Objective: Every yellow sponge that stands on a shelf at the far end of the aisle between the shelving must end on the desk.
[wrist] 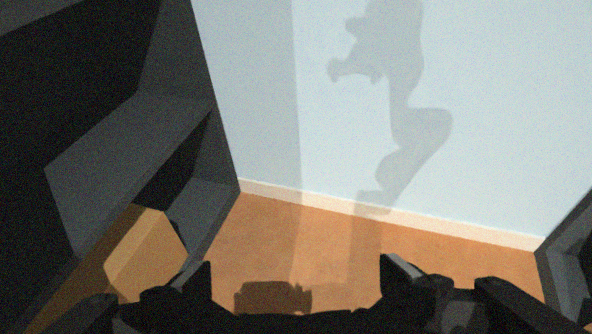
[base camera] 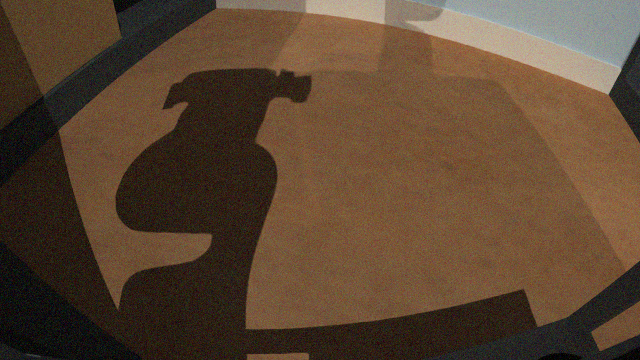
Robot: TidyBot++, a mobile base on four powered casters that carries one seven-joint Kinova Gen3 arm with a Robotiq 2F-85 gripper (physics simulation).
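Observation:
My gripper is open and empty in the wrist view, its two black fingers wide apart above the floor near the end wall. No yellow sponge shows in either view. A dark grey shelving unit stands on the left in the wrist view; the part of its middle shelf that shows carries no sponge. The desk does not show in either view.
A tan box sits on the left unit's lowest level. A pale blue wall with a white baseboard closes the aisle. Another dark shelving unit stands at the right. Arm shadows fall on the floor and wall.

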